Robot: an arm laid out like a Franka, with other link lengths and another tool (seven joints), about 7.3 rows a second.
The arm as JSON. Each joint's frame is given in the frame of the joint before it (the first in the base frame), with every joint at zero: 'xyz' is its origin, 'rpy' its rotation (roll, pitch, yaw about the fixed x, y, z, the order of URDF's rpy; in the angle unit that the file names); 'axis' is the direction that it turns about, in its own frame. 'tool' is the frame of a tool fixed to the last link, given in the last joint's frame.
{
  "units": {
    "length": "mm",
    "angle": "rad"
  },
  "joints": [
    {
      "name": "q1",
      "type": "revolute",
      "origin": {
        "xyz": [
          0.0,
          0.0,
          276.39
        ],
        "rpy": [
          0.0,
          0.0,
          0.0
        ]
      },
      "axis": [
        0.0,
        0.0,
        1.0
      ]
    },
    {
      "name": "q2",
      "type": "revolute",
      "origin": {
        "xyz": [
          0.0,
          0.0,
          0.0
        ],
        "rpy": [
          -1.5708,
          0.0,
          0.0
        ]
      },
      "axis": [
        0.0,
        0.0,
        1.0
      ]
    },
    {
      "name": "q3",
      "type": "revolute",
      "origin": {
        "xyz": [
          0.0,
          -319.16,
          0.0
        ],
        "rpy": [
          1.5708,
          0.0,
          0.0
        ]
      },
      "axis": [
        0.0,
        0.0,
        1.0
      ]
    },
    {
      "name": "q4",
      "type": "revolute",
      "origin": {
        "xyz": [
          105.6,
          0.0,
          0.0
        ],
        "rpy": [
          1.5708,
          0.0,
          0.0
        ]
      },
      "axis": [
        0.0,
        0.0,
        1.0
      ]
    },
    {
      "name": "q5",
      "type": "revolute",
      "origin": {
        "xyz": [
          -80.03,
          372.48,
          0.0
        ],
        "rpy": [
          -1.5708,
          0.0,
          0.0
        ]
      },
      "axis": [
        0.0,
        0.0,
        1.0
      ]
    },
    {
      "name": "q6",
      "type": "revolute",
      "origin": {
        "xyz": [
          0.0,
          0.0,
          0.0
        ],
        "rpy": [
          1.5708,
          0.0,
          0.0
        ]
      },
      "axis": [
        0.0,
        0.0,
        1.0
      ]
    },
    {
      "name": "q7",
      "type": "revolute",
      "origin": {
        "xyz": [
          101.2,
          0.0,
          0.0
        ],
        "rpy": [
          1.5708,
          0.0,
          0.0
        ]
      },
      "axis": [
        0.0,
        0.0,
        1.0
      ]
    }
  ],
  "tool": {
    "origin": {
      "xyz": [
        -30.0,
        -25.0,
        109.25
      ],
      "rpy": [
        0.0,
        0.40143,
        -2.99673
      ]
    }
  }
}
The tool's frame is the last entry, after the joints.
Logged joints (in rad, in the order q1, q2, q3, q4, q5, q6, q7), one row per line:
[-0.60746 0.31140 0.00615 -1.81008 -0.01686 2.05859 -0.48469]
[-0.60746 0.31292 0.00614 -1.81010 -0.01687 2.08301 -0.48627]
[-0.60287 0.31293 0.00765 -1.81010 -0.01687 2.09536 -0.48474]
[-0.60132 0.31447 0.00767 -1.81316 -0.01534 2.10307 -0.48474]
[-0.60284 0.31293 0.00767 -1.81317 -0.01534 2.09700 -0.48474]
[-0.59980 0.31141 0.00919 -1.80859 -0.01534 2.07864 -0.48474]
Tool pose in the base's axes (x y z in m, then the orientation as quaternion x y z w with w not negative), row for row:
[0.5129 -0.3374 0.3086 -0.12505 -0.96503 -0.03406 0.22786]
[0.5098 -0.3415 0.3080 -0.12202 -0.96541 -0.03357 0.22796]
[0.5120 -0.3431 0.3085 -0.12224 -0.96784 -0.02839 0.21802]
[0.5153 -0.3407 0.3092 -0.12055 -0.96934 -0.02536 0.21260]
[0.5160 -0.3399 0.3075 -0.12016 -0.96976 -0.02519 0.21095]
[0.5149 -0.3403 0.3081 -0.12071 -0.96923 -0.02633 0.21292]
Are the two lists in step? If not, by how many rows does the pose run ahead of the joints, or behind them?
The pose runs 1 row behind the joints: the pose in row i belongs to the joints in row i - 1.
